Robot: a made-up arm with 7 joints.
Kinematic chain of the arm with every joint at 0, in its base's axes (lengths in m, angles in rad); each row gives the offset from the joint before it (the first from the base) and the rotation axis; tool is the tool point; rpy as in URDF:
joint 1: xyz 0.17 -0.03 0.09 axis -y
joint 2: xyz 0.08 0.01 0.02 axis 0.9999 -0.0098 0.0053
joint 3: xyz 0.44 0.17 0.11 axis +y
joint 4: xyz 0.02 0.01 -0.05 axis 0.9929 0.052 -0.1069
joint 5: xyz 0 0 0.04 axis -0.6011 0.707 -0.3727
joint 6: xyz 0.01 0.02 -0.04 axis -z
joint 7: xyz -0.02 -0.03 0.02 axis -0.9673 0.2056 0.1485
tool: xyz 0.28 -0.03 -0.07 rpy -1.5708 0 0
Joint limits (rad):
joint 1: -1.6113..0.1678
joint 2: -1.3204..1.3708
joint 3: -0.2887..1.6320
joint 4: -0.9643..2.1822
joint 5: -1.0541..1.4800
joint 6: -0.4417..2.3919
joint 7: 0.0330..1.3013
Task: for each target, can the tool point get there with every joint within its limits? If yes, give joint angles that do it. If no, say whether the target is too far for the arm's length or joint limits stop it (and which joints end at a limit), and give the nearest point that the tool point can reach.
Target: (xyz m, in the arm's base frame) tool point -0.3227 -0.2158 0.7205
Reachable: no: joint limits stop it (at a limit: joint 1, joint 3, joint 4, joint 5, joint 7) | nearest point 0.3213 -0.1171 0.4694 | short by 0.698 m
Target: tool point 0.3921 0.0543 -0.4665
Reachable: yes | joints -0.8423 -0.2532 0.8508 1.0327 -0.5409 0.4927 0.7045
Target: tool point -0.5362 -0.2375 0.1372
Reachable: no: joint limits stop it (at a limit: joint 1, joint 2, joint 4, joint 5, joint 7) | nearest point -0.1700 -0.0234 -0.2066 | short by 0.546 m
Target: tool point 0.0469 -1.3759 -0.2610
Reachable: no: too far | nearest point 0.2811 -0.3531 -0.3516 | short by 1.053 m
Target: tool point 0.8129 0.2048 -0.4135
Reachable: yes | joints -0.7135 -0.0406 0.3917 0.1665 -0.6604 -0.1565 0.6204
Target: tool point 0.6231 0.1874 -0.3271
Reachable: yes | joints -1.3771 1.0379 0.0597 1.7179 -0.8556 2.0709 0.7741
